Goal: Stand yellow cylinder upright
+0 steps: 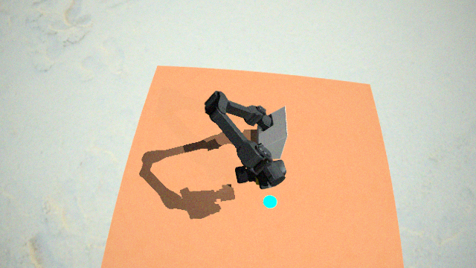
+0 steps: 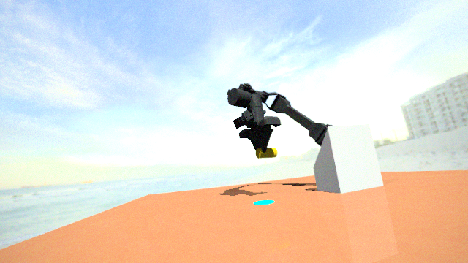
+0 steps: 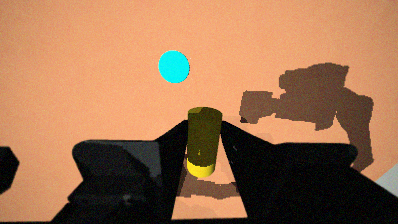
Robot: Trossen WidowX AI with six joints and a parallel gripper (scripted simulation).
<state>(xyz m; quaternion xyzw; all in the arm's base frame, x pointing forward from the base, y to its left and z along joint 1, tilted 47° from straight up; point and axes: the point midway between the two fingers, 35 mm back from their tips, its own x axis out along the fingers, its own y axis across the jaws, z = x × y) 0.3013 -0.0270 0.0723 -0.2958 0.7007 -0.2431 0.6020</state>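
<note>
The yellow tall cylinder lies 20 mm behind my gripper tip. The rest, counted from my gripper tip: cyan circle (140 mm below, 60 mm to the left, 40 mm ahead).
</note>
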